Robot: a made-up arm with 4 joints.
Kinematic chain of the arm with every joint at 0, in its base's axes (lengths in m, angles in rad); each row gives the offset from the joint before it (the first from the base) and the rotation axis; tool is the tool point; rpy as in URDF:
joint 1: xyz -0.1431 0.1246 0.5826 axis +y
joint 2: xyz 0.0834 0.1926 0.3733 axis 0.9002 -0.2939 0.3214
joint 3: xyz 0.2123 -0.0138 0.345 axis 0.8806 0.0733 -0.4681
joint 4: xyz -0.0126 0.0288 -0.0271 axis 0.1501 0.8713 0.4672
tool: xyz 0.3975 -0.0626 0.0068 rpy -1.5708 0 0
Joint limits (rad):
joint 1: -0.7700..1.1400
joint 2: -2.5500..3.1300
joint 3: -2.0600..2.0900
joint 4: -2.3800..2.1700
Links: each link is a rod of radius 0.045 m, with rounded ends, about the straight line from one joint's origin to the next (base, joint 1, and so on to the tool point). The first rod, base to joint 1, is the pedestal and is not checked.
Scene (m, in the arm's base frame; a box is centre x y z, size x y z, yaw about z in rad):
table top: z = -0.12
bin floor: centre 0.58 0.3 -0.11 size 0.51 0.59 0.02 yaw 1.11
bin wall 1: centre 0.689 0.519 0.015 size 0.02 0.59 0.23 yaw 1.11
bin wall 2: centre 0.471 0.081 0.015 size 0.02 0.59 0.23 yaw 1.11
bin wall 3: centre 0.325 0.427 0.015 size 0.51 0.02 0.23 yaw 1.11
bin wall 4: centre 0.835 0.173 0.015 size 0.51 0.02 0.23 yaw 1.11
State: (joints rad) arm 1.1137 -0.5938 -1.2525 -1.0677
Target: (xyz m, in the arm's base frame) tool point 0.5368 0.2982 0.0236
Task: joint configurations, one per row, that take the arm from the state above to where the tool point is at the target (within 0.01 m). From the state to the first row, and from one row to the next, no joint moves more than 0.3 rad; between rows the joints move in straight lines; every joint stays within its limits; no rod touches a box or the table.
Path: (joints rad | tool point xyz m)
1: 0.9549 -0.7015 -0.9763 -0.8005 | 0.7894 0.6602 0.4317
2: 0.7961 -0.8093 -0.7002 -0.5333 | 0.8299 0.5431 0.4941
3: 0.6373 -0.9170 -0.4240 -0.2661 | 0.8228 0.4156 0.5904
4: 0.8049 -1.1279 -0.4453 -0.2273 | 0.7677 0.3923 0.3661
5: 0.9724 -1.3387 -0.4666 -0.1884 | 0.6674 0.3521 0.1739
6: 1.1400 -1.5496 -0.4880 -0.1496 | 0.5368 0.2982 0.0236

